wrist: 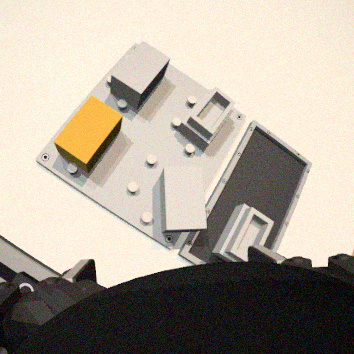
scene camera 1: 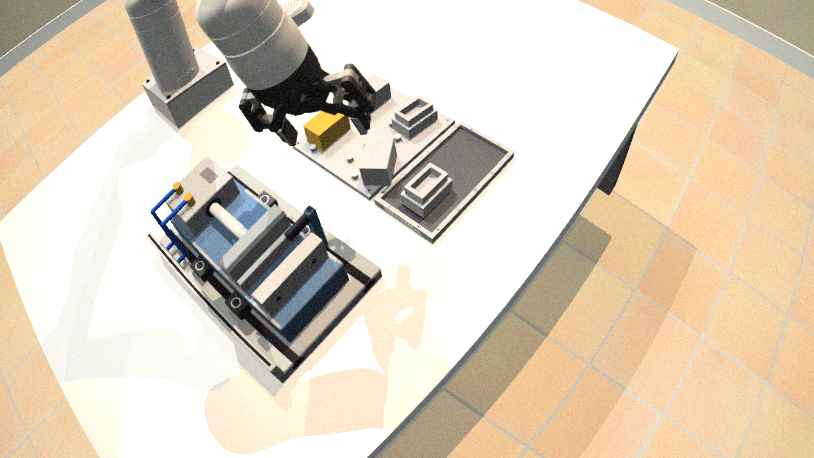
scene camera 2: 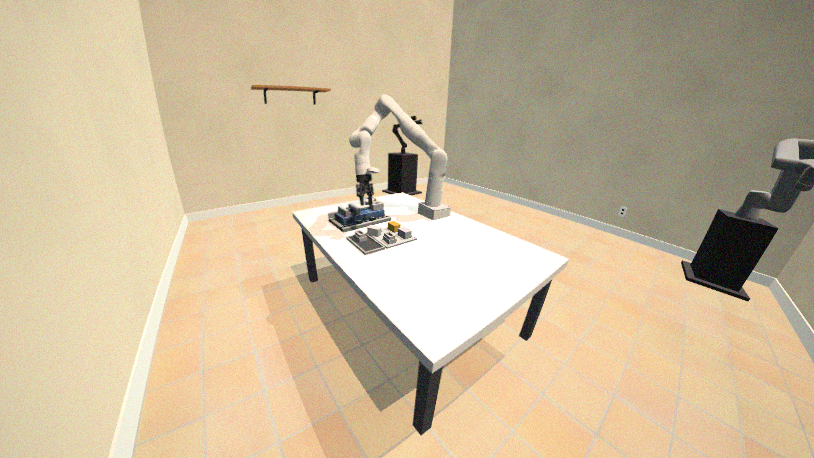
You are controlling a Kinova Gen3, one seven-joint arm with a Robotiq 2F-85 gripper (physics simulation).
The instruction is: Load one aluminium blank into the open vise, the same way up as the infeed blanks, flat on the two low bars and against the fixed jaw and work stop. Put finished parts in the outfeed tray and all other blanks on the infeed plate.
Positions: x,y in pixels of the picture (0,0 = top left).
Labels:
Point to an outfeed tray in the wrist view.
267,175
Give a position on a brass blank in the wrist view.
85,137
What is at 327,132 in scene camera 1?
A brass blank.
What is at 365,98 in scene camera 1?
My gripper.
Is my gripper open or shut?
Open.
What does my gripper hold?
Nothing.

